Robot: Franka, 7 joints.
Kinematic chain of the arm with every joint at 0, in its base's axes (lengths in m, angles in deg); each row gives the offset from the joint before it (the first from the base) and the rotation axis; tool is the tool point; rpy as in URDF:
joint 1: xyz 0 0 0.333 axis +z
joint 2: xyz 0 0 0 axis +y
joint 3: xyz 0 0 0.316 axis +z
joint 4: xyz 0.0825 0 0 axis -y
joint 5: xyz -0.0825 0 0.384 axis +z
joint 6: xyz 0 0 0 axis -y
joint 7: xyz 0.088 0 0 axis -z
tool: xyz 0 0 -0.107 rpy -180 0 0
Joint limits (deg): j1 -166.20..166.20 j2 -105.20..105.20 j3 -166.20..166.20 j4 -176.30..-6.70 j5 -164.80..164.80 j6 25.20..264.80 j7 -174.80..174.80
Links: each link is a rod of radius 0.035 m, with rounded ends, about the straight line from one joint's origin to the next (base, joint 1, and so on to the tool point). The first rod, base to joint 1, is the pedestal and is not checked.
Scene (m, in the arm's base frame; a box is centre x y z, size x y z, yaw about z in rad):
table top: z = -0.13
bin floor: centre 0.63 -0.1 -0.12 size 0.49 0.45 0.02 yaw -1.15
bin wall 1: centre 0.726 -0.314 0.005 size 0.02 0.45 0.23 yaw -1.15
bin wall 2: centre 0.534 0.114 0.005 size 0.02 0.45 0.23 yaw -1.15
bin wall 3: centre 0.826 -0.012 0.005 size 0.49 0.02 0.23 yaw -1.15
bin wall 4: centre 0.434 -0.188 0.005 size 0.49 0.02 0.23 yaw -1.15
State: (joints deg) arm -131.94 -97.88 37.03 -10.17 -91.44 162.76 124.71
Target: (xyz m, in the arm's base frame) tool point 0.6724 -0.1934 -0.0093
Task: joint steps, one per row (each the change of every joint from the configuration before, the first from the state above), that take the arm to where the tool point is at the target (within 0.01 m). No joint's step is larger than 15 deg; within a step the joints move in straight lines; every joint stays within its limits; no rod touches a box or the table.
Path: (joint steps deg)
1: -8.54 1.71 11.06 -6.17 0.42 12.54 1.21
2: -8.54 1.71 11.07 -6.18 0.43 12.54 1.21
3: -8.54 1.70 11.06 -6.17 0.42 12.53 1.20
4: -8.54 1.71 11.07 -6.17 0.43 12.54 1.21
5: 1.25 -7.07 9.07 -7.66 -5.55 -8.59 -2.41
6: 1.25 -7.08 9.06 -7.66 -5.55 -8.58 -2.42

